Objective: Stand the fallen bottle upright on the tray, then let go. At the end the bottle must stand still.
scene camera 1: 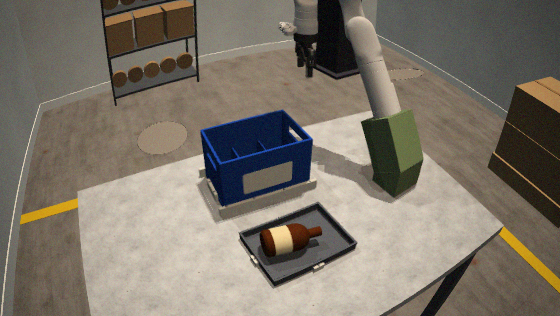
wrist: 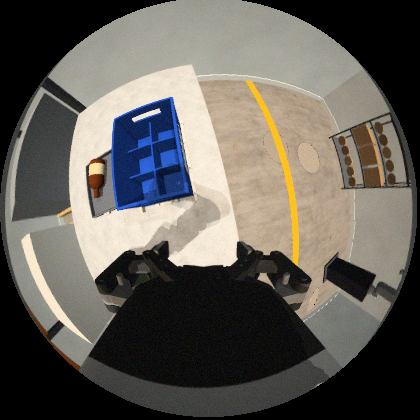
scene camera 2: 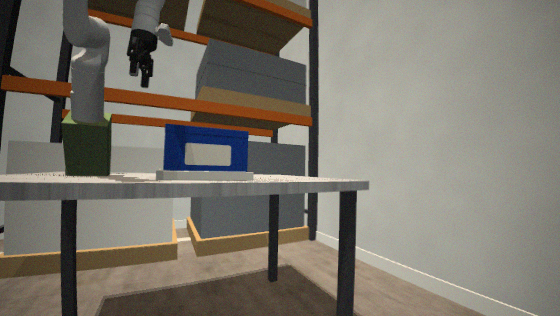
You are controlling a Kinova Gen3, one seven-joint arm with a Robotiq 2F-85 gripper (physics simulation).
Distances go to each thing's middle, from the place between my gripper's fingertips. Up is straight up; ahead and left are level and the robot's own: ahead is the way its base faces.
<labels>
Now: hand 23 cm short of the blue divided crate (scene camera 1: 246, 158), 6 cm to the right of it and 20 cm above it. Also, from my hand: brown bottle (scene camera 1: 285, 239): 31 cm ahead, 34 cm to the left, 25 cm below.
</labels>
